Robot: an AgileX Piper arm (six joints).
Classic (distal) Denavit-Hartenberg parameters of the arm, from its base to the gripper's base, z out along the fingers. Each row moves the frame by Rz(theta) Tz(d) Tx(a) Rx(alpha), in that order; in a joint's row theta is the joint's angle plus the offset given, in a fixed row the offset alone. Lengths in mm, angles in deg.
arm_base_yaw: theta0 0  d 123  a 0  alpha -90
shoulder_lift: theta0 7.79  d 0  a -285.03  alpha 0
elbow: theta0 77.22  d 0  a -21.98  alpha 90
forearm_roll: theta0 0  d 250.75  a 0  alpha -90
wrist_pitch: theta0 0  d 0  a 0  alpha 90
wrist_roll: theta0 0  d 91  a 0  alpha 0
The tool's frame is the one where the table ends.
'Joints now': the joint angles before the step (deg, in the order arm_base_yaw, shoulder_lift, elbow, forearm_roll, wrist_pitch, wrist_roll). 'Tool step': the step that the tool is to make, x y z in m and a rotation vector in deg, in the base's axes. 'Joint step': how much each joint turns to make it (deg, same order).
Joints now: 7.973, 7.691, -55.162, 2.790, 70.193, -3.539
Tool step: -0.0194, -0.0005, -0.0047, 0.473, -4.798, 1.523
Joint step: 0.018, -4.439, 0.191, 1.501, -0.504, -1.135
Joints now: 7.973, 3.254, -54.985, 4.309, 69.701, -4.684
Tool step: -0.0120, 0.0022, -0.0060, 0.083, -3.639, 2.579
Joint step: 0.009, -3.351, 0.898, 2.648, -0.988, -1.955
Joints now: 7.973, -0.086, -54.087, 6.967, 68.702, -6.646
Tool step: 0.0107, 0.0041, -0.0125, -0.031, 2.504, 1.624
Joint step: 0.011, -0.451, 3.660, 1.805, -0.635, -0.744
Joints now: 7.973, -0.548, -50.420, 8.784, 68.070, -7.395
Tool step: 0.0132, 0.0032, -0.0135, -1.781, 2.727, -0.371
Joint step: -0.946, 0.001, 3.847, 0.293, -0.671, -1.731
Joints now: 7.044, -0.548, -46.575, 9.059, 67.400, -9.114
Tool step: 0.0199, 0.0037, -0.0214, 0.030, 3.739, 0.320
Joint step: -0.244, -0.001, 6.182, 0.924, -2.438, -0.455
